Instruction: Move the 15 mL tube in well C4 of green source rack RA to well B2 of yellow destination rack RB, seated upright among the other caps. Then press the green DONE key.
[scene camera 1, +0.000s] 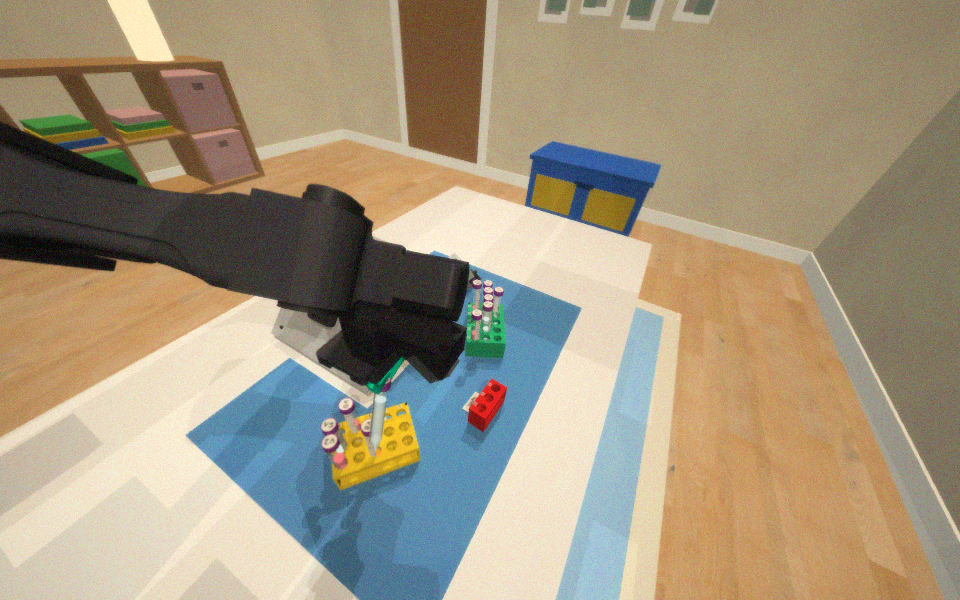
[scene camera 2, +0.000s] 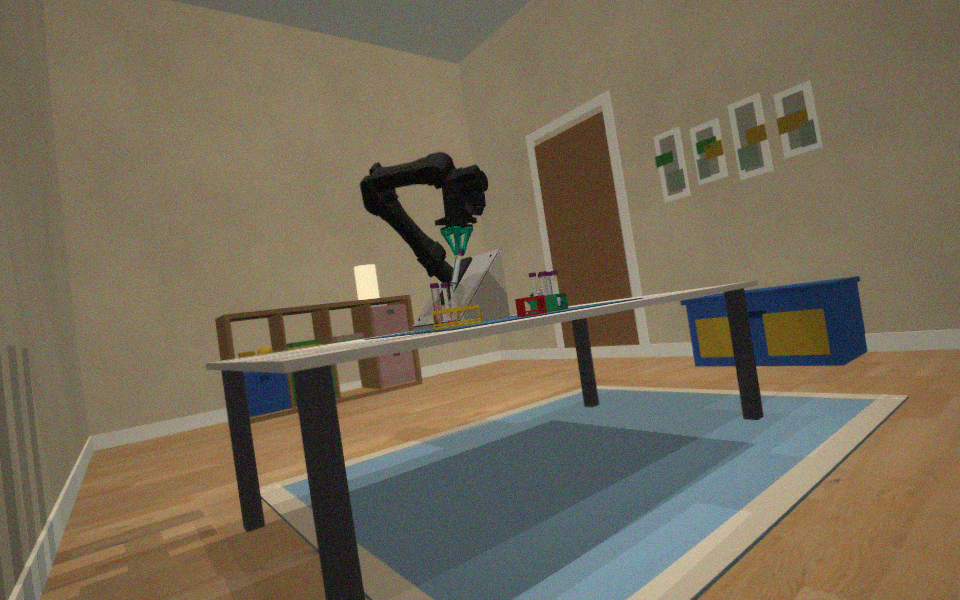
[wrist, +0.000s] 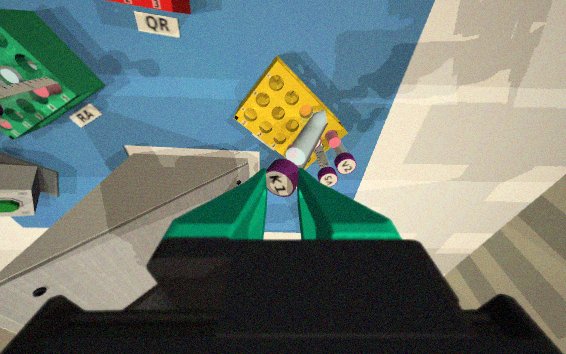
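Note:
My gripper is shut on the purple-capped 15 mL tube, whose cap reads K1 in the wrist view. The tube hangs tip down, leaning slightly in the second scene view, its tip above the yellow rack RB. I cannot tell which well lies under the tip. Several capped tubes stand at one end of RB. The green rack RA holds several tubes. The green DONE key shows at the wrist view's left edge.
A red rack with a QR label stands on the blue mat. A grey sloped panel stands close beside RB. Caps V5 and V2 are near the held tube.

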